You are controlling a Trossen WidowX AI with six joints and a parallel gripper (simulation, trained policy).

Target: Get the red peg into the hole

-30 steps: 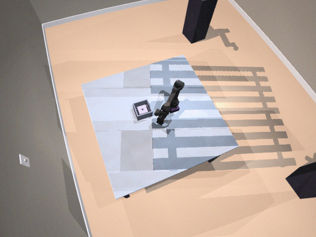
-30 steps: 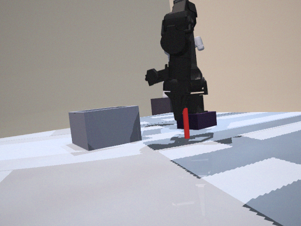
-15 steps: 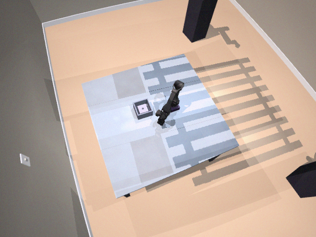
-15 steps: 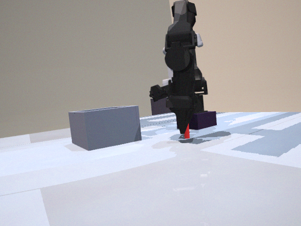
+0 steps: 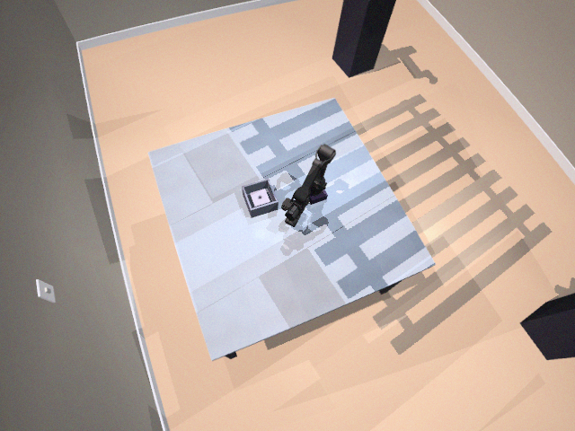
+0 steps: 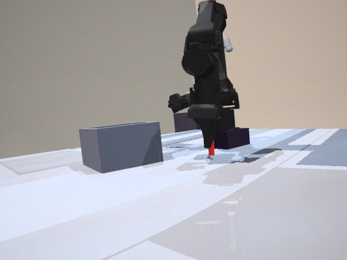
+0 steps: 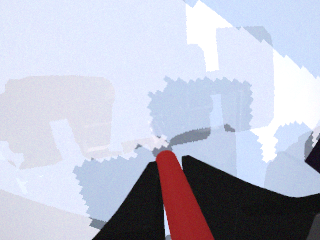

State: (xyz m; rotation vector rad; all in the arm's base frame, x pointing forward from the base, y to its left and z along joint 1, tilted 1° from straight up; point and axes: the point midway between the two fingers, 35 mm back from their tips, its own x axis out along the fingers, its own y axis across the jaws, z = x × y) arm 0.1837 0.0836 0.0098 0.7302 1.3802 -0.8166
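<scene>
The pale plate lies 190 mm to the right of my gripper tip, 130 mm ahead of it and 20 mm above it. The rest, counted from my gripper tip: red peg 20 mm above, 10 mm to the left; grey box 190 mm to the right, 130 mm ahead.
</scene>
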